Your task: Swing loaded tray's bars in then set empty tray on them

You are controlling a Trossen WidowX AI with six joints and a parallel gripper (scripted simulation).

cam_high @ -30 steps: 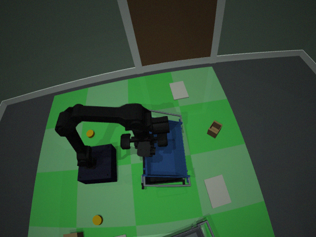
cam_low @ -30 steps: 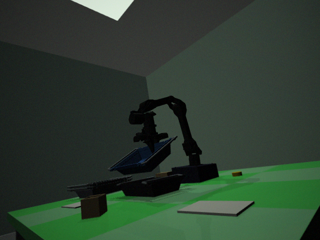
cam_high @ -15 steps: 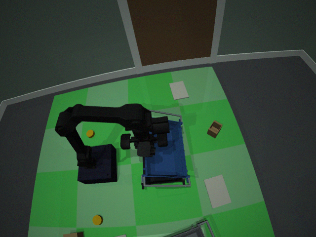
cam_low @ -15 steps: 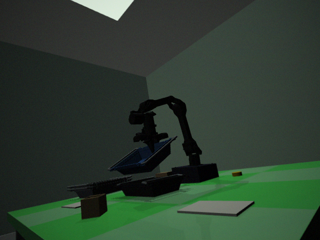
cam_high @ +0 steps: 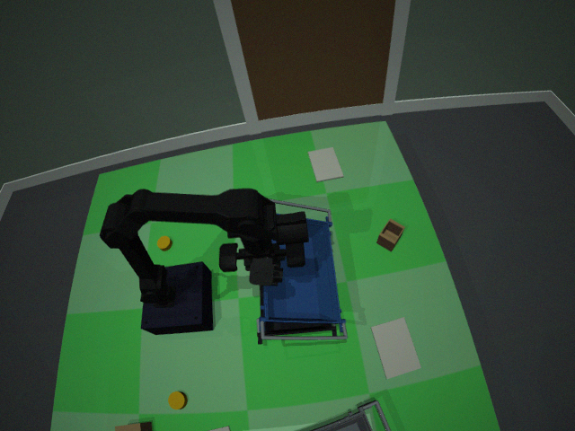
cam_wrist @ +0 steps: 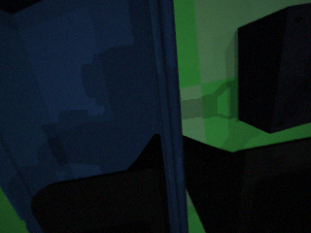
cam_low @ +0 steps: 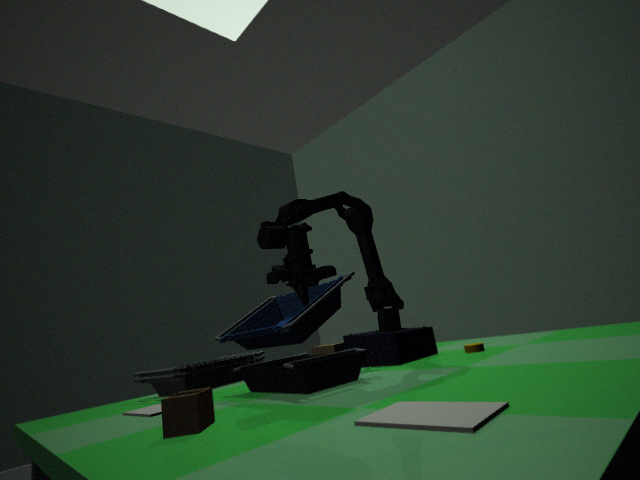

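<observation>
Right now the blue tray is 8 cm ahead of my gripper tip and 1 cm below it. The rest, counted from my gripper tip: brown box 36 cm ahead, 14 cm to the left, 16 cm below.
</observation>
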